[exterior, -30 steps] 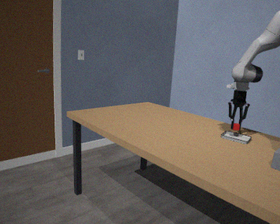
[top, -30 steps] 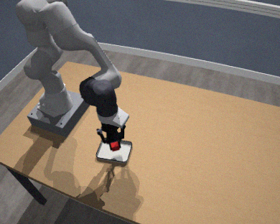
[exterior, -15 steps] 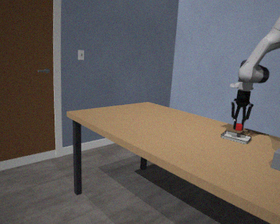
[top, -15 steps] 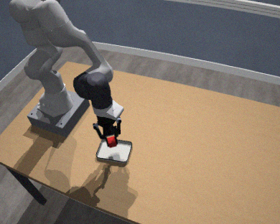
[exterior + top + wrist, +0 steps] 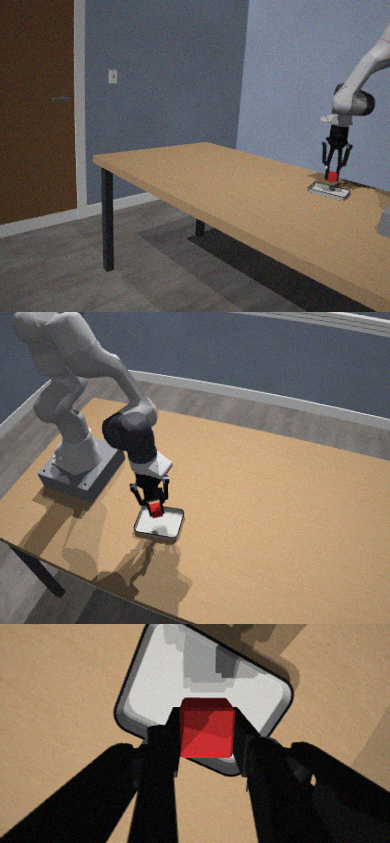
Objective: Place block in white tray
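The block lies 20 mm below my hand. From my hand the other things lie so: tray (80 mm below).
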